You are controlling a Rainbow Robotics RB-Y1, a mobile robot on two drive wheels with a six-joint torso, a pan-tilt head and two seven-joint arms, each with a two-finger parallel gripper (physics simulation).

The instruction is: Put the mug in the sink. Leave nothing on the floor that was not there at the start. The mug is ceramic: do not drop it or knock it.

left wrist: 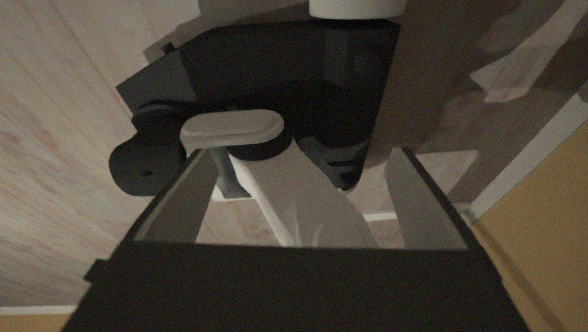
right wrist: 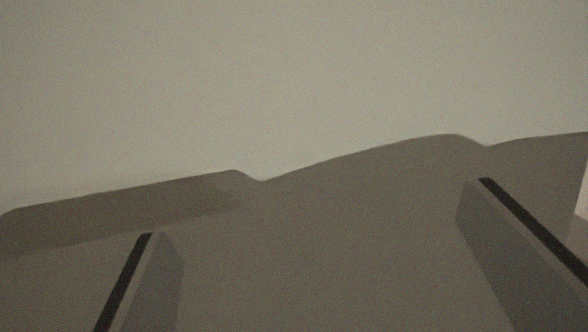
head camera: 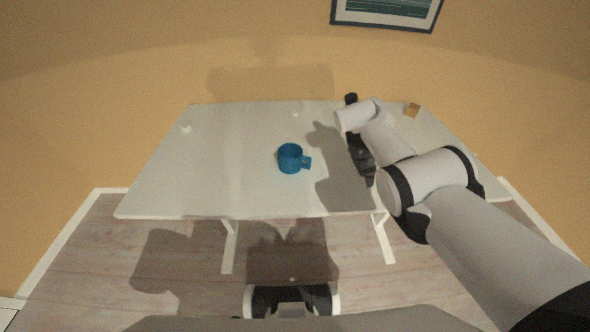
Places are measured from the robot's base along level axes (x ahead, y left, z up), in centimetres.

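Pixels of known places: left gripper, between the fingertips: [left wrist: 298,160]; right gripper, between the fingertips: [right wrist: 316,224] [head camera: 363,174]; robot's base, origin of its link: [head camera: 291,301].
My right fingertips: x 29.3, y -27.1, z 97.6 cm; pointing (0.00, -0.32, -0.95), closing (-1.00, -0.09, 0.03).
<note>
Ahead of a thing's pixels: the offset from my right fingertips to its top centre. Level surfaces: height alone.
A blue mug @[dz +5.4, dx +6.9, dy +25.0 cm] [head camera: 290,159] stands upright on the white table @[dz -2.6 cm] [head camera: 175,182], near its middle in the head view, with its handle pointing to the picture's right. My right gripper [head camera: 369,183] [right wrist: 316,224] is open and empty above the table, to the right of the mug and apart from it. The mug does not show in either wrist view. My left gripper [left wrist: 298,160] is open; robot body parts and wooden floor show beyond its fingers. The sink does not show in any view.
A small brown block @[dz +2.4, dx +49.2, dy -46.8 cm] [head camera: 412,110] lies at the table's back right. Small white items @[dz +0.3, dx +33.8, dy +78.1 cm] [head camera: 185,129] @[dz -0.2, dx +46.2, dy +23.5 cm] [head camera: 295,114] are at the back left and back middle. A black object [head camera: 351,98] shows behind my right arm. A framed picture [head camera: 380,24] hangs on the wall.
</note>
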